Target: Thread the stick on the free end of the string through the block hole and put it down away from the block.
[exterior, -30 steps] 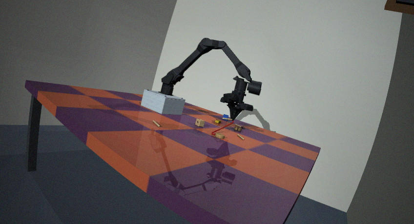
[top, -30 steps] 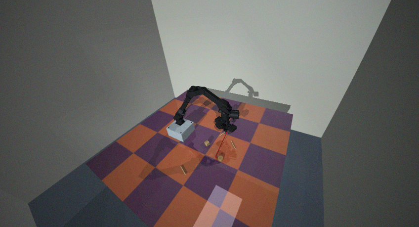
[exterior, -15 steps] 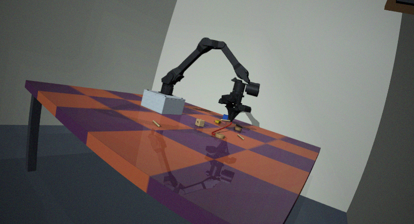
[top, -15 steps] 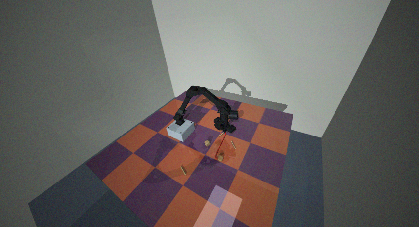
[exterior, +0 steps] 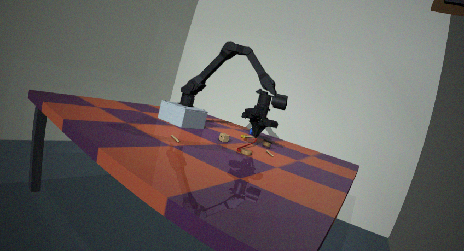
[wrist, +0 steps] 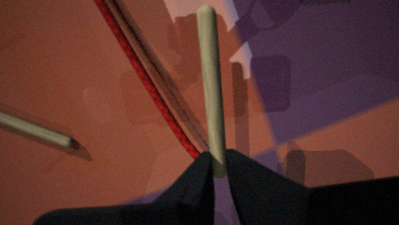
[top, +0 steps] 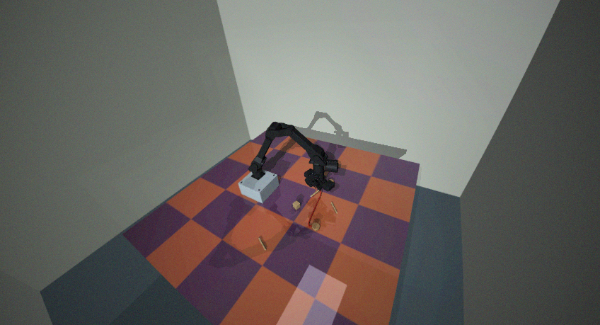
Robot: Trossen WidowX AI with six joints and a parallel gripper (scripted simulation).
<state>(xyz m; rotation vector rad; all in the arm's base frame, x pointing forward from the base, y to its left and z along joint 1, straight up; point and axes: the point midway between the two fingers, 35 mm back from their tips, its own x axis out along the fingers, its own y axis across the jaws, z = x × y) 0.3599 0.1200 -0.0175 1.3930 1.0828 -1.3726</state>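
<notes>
My gripper tip is 140 mm to the left of the wooden block, 60 mm past it and 20 mm above it. Also, from my gripper tip: yellow piece 120 mm to the left, 120 mm behind, 30 mm below; then thin wooden stick 10 mm to the right; then blue cube 320 mm to the left, 200 mm behind, 20 mm below.
</notes>
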